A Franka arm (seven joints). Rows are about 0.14 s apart.
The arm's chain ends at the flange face. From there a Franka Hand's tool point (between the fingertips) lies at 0.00 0.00 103.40 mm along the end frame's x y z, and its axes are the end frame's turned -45 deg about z.
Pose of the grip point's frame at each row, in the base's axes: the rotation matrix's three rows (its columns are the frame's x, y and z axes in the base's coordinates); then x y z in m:
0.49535 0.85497 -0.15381; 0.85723 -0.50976 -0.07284; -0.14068 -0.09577 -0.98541; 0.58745 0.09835 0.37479
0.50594 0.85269 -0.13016; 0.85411 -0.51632 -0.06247; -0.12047 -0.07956 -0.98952; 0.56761 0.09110 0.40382
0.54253 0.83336 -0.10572; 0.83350 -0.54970 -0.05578; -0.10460 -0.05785 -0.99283; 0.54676 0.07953 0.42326
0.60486 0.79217 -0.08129; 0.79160 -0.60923 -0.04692; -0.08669 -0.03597 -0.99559; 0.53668 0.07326 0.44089
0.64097 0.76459 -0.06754; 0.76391 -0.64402 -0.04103; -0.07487 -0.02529 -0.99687; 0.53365 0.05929 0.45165
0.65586 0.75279 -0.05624; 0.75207 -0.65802 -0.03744; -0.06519 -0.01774 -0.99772; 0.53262 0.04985 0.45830
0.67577 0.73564 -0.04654; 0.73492 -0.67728 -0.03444; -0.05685 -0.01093 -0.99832; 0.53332 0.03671 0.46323
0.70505 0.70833 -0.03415; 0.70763 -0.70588 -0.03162; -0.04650 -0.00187 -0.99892; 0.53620 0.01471 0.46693
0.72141 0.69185 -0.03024; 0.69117 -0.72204 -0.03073; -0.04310 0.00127 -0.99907; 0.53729 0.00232 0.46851
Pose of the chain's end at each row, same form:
0.95482 0.25429 -0.15381; 0.24570 -0.96661 -0.07284; -0.16720 0.03176 -0.98541; 0.60335 0.10588 0.47668
0.96070 0.24519 -0.13016; 0.23885 -0.96904 -0.06247; -0.14144 0.02893 -0.98952; 0.58107 0.09756 0.50614
0.97290 0.20565 -0.10572; 0.20068 -0.97807 -0.05578; -0.11487 0.03306 -0.99283; 0.55769 0.08530 0.52592
0.98785 0.13245 -0.08129; 0.12896 -0.99054 -0.04692; -0.08673 0.03586 -0.99559; 0.54509 0.07811 0.54383
0.99388 0.08741 -0.06754; 0.08478 -0.99556 -0.04103; -0.07082 0.03506 -0.99687; 0.54063 0.06353 0.55473
0.99607 0.06854 -0.05624; 0.06650 -0.99708 -0.03744; -0.05864 0.03355 -0.99772; 0.53844 0.05372 0.56146
0.99802 0.04233 -0.04654; 0.04076 -0.99858 -0.03444; -0.04793 0.03247 -0.99832; 0.53813 0.04027 0.56646
0.99941 0.00232 -0.03415; 0.00124 -0.99950 -0.03162; -0.03420 0.03156 -0.99892; 0.53973 0.01798 0.57022
0.99933 -0.02090 -0.03024; -0.02183 -0.99929 -0.03073; -0.02958 0.03137 -0.99907; 0.54042 0.00550 0.57181

